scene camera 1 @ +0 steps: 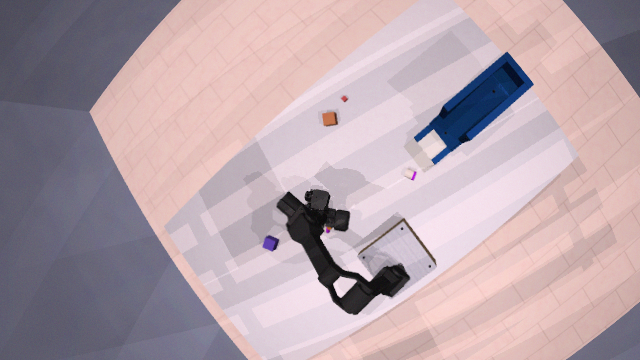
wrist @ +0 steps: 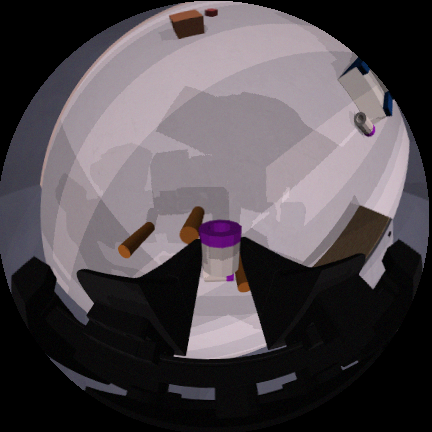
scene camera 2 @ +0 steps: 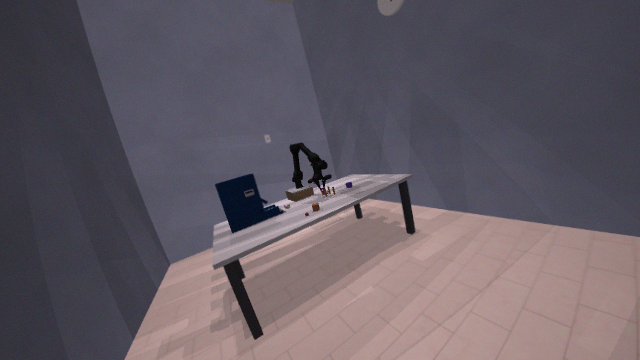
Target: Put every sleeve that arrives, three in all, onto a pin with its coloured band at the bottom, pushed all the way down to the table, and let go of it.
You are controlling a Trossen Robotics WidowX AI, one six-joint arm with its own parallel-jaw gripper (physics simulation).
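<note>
My gripper is shut on a pale sleeve, which is held above the table with its purple band facing up toward the wrist camera. Orange-brown pins stand nearby: one pin at the left, another pin just left of the held sleeve, and a third pin partly behind the right finger. A pale piece with a purple patch shows below the held sleeve, mostly hidden; I cannot tell how it sits. Another sleeve lies on its side near the chute, its band facing away from it.
A blue chute with a white ramp stands beyond the lying sleeve. A brown-walled box with a pale top stands near the arm's base. An orange block, a small red cube and a purple block lie on the table.
</note>
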